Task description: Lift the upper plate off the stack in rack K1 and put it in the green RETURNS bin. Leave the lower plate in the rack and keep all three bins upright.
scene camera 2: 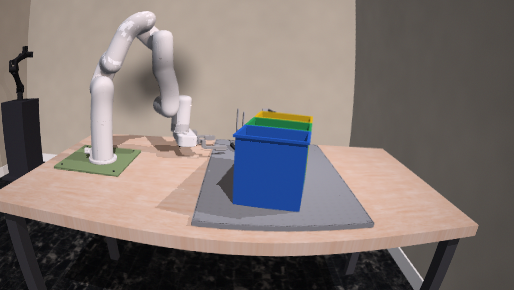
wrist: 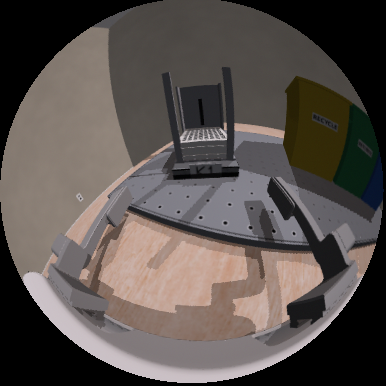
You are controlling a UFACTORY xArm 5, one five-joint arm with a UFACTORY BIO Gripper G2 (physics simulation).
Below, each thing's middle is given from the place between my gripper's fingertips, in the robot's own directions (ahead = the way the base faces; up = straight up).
Labels:
Right now the yellow bin (wrist: pixel 316 122) is 23 cm to the right of my hand, 21 cm ahead of it and 7 cm above it. From my hand the other things lie so: blue bin (scene camera 2: pixel 269 164) (49 cm to the right, 15 cm ahead, 7 cm above).

